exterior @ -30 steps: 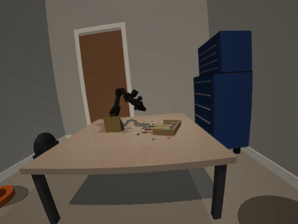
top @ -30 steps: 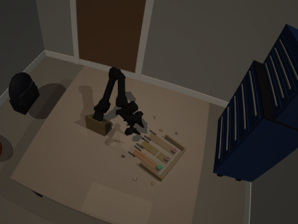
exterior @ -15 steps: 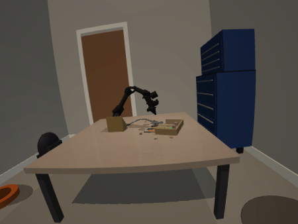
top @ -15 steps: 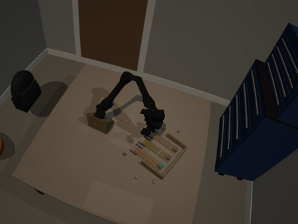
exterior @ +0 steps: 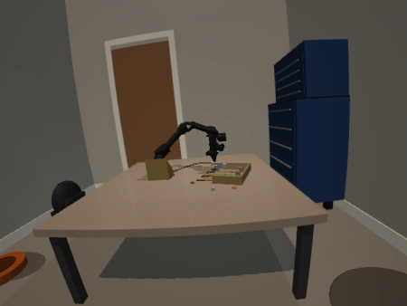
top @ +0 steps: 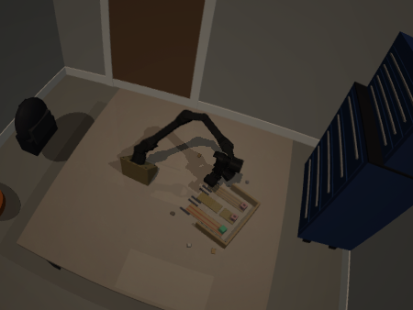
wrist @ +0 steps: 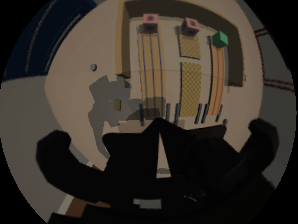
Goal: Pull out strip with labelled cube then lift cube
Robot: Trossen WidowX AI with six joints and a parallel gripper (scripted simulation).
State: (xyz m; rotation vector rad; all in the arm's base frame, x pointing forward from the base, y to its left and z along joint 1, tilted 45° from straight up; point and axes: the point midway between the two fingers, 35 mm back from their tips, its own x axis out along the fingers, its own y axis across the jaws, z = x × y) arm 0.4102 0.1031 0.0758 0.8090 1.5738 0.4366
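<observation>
The long strip is 9 cm ahead of my gripper tip, 7 cm below it and 2 cm to the right of it.
</observation>
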